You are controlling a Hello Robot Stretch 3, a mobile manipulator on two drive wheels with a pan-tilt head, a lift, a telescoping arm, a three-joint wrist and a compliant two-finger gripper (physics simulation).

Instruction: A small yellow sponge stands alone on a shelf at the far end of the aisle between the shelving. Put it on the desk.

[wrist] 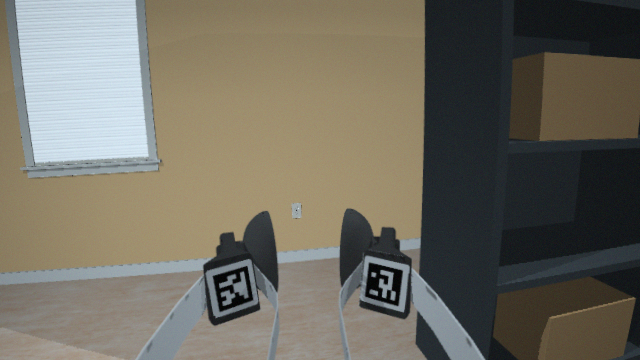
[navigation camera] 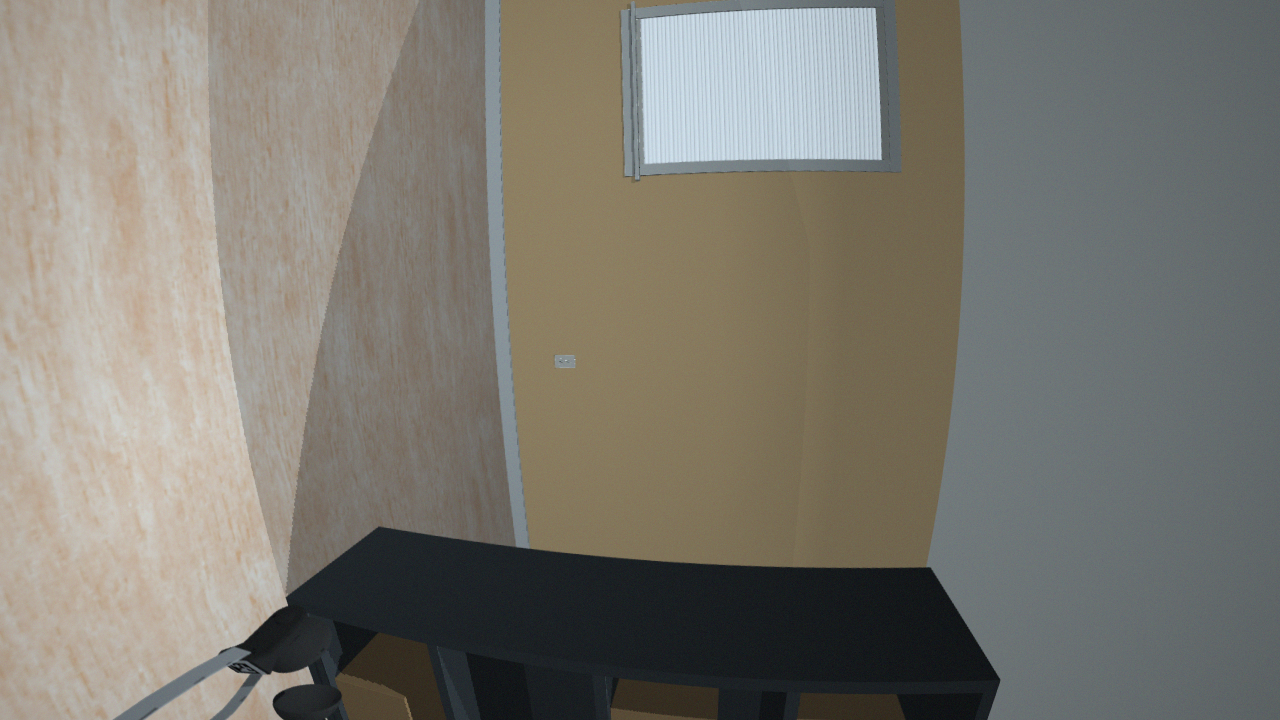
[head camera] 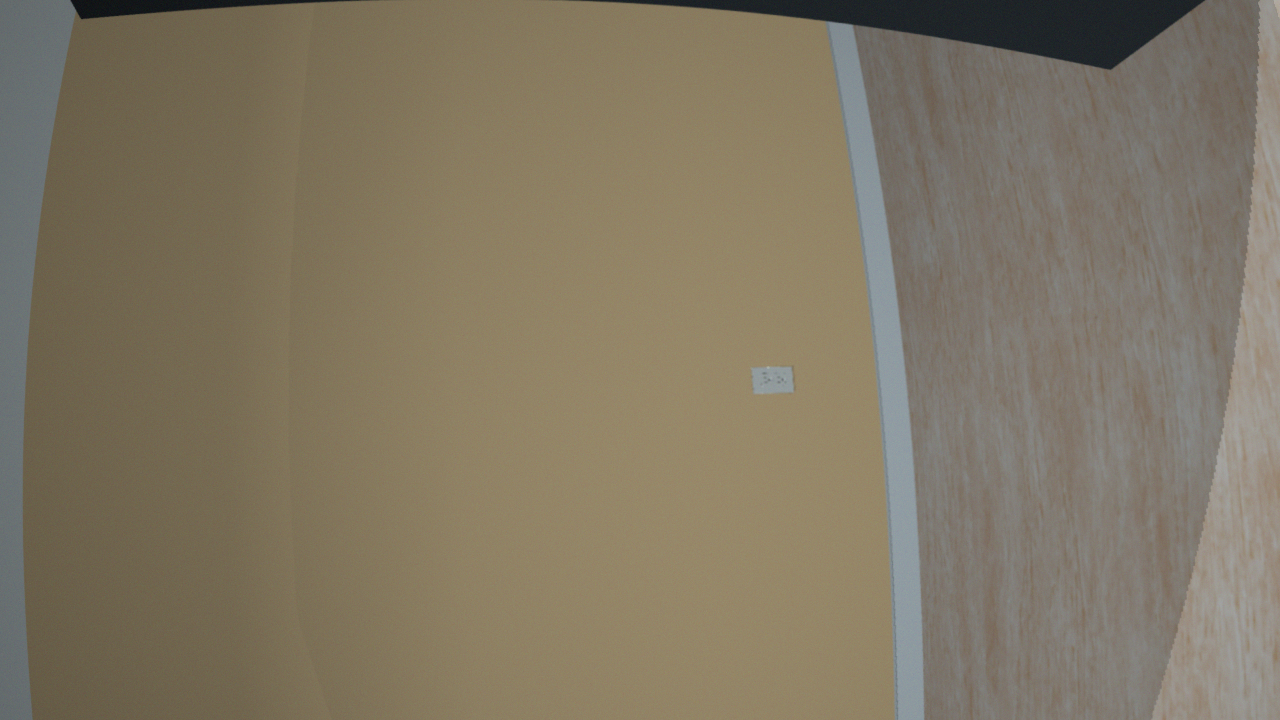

In view: the gripper [navigation camera: 325, 655] and a window with white blinds [navigation camera: 701, 93].
The gripper shows as well in the wrist view [wrist: 308, 238]. The window with white blinds also shows in the wrist view [wrist: 83, 90].
